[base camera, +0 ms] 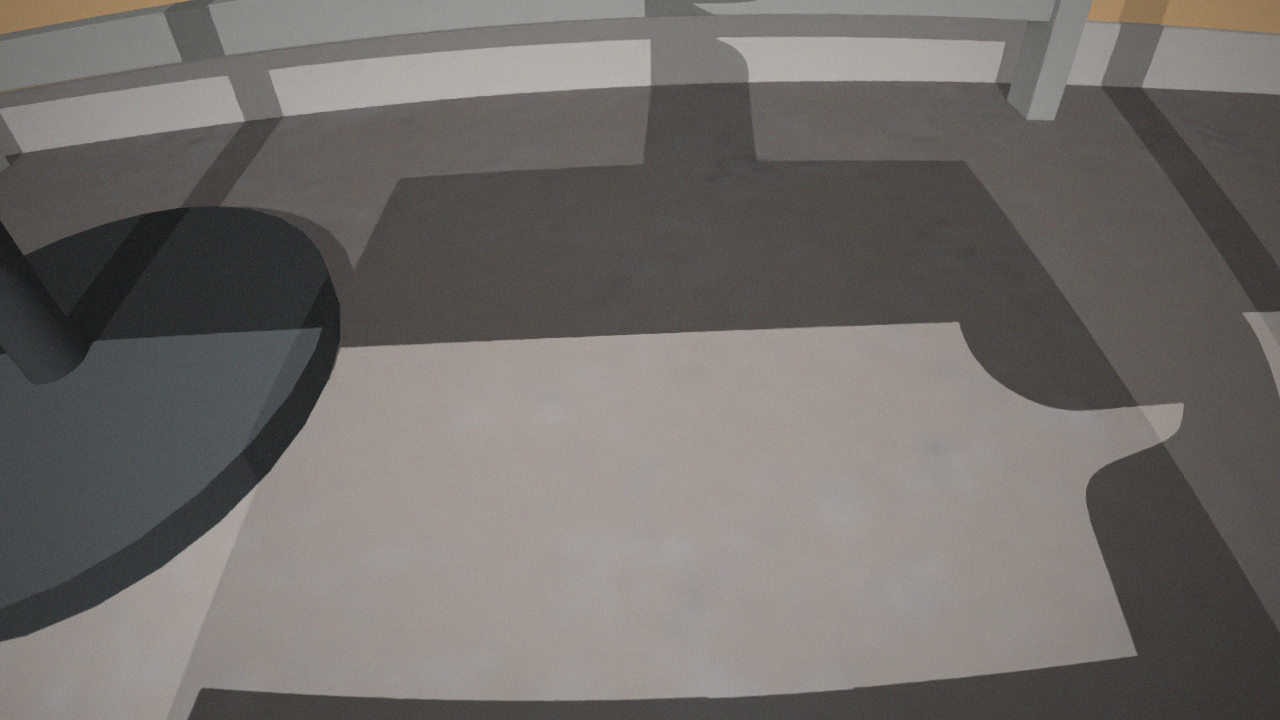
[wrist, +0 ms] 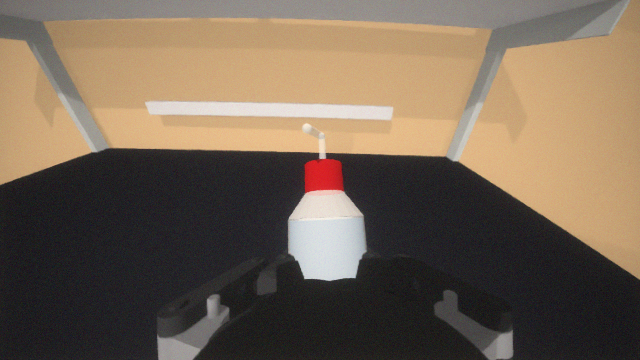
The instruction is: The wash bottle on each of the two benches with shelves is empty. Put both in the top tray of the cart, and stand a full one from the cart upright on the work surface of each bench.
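Places are measured from the arm's base along level axes (x ahead, y left, z up), in centimetres.
Where they show: gripper, between the fingertips: [wrist: 327, 250].
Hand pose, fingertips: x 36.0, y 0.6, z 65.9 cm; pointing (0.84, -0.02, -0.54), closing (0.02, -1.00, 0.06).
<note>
After its pixels a point has its place.
A wash bottle [wrist: 326, 242] @(x 32.7, y 0.9, z 70.8 cm) with a red cap, a bent white nozzle, a whitish shoulder and a pale blue body is in the middle of the wrist view. My gripper [wrist: 327, 250] @(x 36.0, y 0.6, z 65.9 cm) is shut on it, with a finger on each side of the body; the bottle's lower part is hidden by the gripper. The nozzle points up in the view. Behind it is the dark work surface [wrist: 200, 210] @(x 57.0, y 29.7, z 51.7 cm) of a bench, under a grey shelf [wrist: 270, 10] @(x 88.4, y 16.3, z 95.5 cm). Whether the bottle's base touches the surface cannot be seen. The cart does not show in either view.
Grey shelf uprights [wrist: 67, 95] @(x 91.5, y 94.6, z 73.4 cm) [wrist: 477, 100] @(x 92.2, y -52.7, z 74.8 cm) stand at both sides of the bench. A white strip [wrist: 270, 110] @(x 92.3, y 20.1, z 68.9 cm) is on the tan wall behind. In the base view, a dark round pedestal [base camera: 161, 429] @(x 39.0, y 32.7, z -36.7 cm) stands at the left, and a grey bench leg [base camera: 1049, 67] @(x 87.9, y -49.3, z -32.7 cm) at the upper right.
</note>
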